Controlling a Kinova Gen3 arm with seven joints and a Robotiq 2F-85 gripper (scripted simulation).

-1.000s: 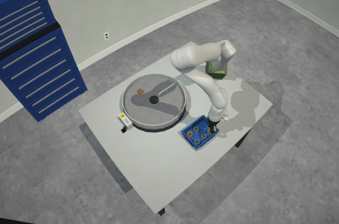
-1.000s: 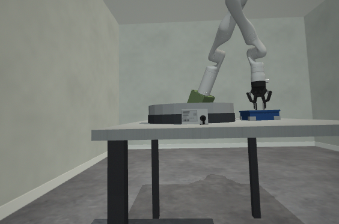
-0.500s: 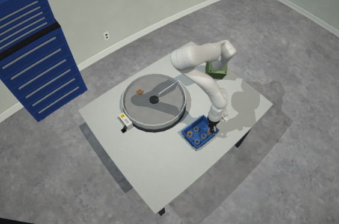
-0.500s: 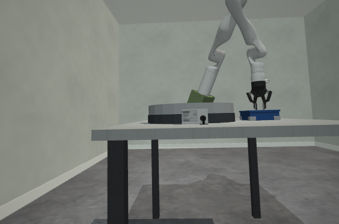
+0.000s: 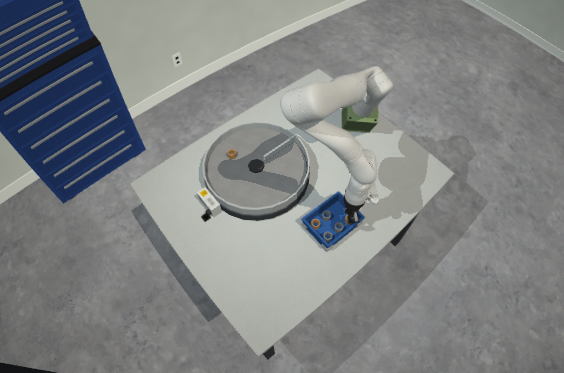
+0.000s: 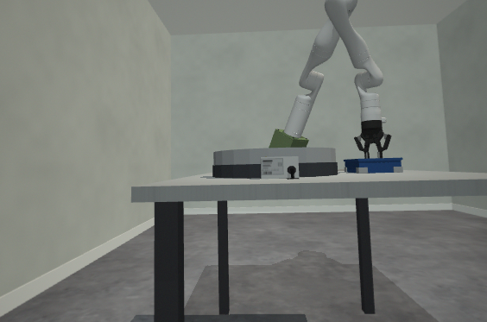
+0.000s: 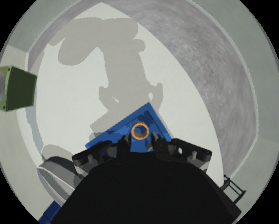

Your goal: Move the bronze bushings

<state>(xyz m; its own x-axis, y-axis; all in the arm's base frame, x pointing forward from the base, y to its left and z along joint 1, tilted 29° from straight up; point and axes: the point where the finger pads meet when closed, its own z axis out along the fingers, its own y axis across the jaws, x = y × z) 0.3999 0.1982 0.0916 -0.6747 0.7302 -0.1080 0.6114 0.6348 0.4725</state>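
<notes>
My gripper is now 40 mm to the left of the blue crate, 40 mm short of it and 30 mm above it. Round my hand: grey turntable disc: 410 mm to the right, 60 mm ahead.
</notes>
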